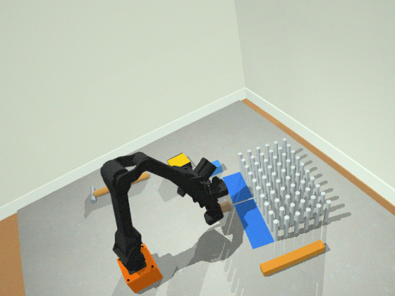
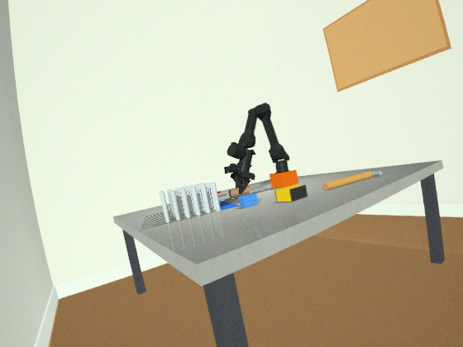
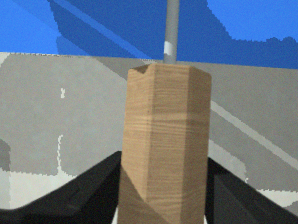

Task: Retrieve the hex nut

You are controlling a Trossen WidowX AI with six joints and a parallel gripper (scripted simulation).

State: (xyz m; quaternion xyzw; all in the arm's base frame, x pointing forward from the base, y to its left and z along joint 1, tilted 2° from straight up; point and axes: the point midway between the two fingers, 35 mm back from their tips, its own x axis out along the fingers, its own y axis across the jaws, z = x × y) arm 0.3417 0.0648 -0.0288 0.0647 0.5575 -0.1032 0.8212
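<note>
Now: gripper tip 100 mm short of the blue taped strip, 30 mm above it and 20 mm to the left of it. From my gripper tip the other things lie so: blue block 210 mm to the left, 90 mm ahead, 10 mm below; then wire hook tool 100 mm ahead, 20 mm to the right; then hex nut 270 mm ahead, 60 mm to the right, 20 mm below.
</note>
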